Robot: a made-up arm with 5 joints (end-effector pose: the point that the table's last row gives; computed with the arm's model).
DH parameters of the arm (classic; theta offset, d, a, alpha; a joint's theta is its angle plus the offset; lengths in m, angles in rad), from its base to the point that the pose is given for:
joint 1: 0 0.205 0 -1.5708
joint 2: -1.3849 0 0.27 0
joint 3: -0.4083 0 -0.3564 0
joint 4: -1.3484 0 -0.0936 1.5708
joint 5: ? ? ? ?
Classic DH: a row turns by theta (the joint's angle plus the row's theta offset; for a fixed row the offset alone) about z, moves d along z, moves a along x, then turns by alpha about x.
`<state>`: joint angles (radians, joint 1 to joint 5).
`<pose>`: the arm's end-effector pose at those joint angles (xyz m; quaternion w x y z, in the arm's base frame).
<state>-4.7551 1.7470 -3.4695 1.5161 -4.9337</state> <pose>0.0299 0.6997 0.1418 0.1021 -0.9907 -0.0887 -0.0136</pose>
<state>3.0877 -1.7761 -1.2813 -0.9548 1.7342</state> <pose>0.4701 -0.0254 0.5582 0.6051 0.3288 0.2641 0.6753</pose>
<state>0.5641 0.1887 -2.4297 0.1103 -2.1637</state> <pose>0.3160 0.1999 0.8766 0.6275 0.0995 0.4739 0.6097</pose>
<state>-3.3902 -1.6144 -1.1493 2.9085 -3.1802</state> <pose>0.1325 -0.0336 0.4636 0.0103 0.9919 -0.1045 0.0716</pose>
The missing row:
joint 5: 3.1416 0.1195 0 0
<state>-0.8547 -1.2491 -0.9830 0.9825 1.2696</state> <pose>0.0873 -0.1004 0.6629 0.1205 -0.3950 0.7084 -0.5724</pose>
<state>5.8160 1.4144 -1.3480 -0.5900 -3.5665</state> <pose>0.4161 -0.2099 -0.2117 0.2335 0.0204 0.9657 -0.1117</pose>
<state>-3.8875 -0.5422 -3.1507 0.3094 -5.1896</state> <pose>0.3399 -0.3140 0.8066 0.9777 0.0960 0.0731 0.1717</pose>
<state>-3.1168 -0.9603 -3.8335 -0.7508 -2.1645</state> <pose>0.5400 0.0134 0.1400 0.1734 -0.8288 0.4275 -0.3166</pose>
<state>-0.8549 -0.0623 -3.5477 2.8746 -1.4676</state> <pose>-0.0290 0.0334 0.7218 0.3297 0.8897 0.2814 0.1431</pose>
